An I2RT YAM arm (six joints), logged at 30 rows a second.
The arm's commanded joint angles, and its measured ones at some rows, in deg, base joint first. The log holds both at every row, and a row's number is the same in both.
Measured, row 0: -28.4, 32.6, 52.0, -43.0, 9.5, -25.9
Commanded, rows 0 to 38: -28.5, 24.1, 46.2, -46.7, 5.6, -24.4; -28.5, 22.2, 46.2, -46.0, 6.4, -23.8; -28.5, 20.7, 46.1, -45.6, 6.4, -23.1; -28.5, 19.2, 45.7, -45.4, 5.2, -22.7; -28.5, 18.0, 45.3, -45.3, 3.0, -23.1; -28.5, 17.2, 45.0, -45.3, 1.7, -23.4; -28.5, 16.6, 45.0, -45.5, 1.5, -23.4; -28.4, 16.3, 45.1, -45.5, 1.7, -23.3; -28.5, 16.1, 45.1, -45.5, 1.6, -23.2; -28.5, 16.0, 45.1, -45.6, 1.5, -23.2; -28.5, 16.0, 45.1, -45.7, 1.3, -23.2; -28.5, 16.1, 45.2, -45.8, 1.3, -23.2; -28.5, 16.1, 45.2, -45.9, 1.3, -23.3; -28.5, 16.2, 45.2, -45.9, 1.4, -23.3; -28.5, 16.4, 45.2, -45.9, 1.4, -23.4; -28.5, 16.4, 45.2, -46.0, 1.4, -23.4; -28.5, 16.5, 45.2, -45.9, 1.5, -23.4; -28.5, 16.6, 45.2, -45.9, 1.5, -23.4; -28.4, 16.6, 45.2, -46.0, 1.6, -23.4; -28.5, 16.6, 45.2, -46.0, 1.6, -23.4; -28.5, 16.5, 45.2, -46.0, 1.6, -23.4; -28.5, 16.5, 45.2, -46.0, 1.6, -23.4; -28.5, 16.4, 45.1, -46.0, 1.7, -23.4; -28.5, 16.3, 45.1, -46.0, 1.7, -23.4; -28.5, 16.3, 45.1, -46.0, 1.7, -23.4; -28.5, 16.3, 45.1, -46.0, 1.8, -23.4; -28.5, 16.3, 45.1, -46.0, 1.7, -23.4; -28.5, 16.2, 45.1, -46.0, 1.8, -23.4; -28.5, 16.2, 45.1, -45.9, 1.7, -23.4; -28.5, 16.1, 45.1, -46.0, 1.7, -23.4; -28.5, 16.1, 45.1, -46.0, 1.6, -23.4; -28.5, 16.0, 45.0, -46.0, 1.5, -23.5; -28.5, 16.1, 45.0, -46.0, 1.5, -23.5; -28.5, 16.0, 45.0, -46.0, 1.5, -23.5; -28.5, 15.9, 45.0, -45.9, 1.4, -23.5; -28.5, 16.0, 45.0, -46.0, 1.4, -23.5; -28.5, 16.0, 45.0, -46.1, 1.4, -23.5; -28.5, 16.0, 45.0, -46.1, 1.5, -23.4; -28.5, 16.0, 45.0, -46.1, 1.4, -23.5
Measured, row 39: -28.4, 16.1, 45.1, -46.6, 2.2, -23.9
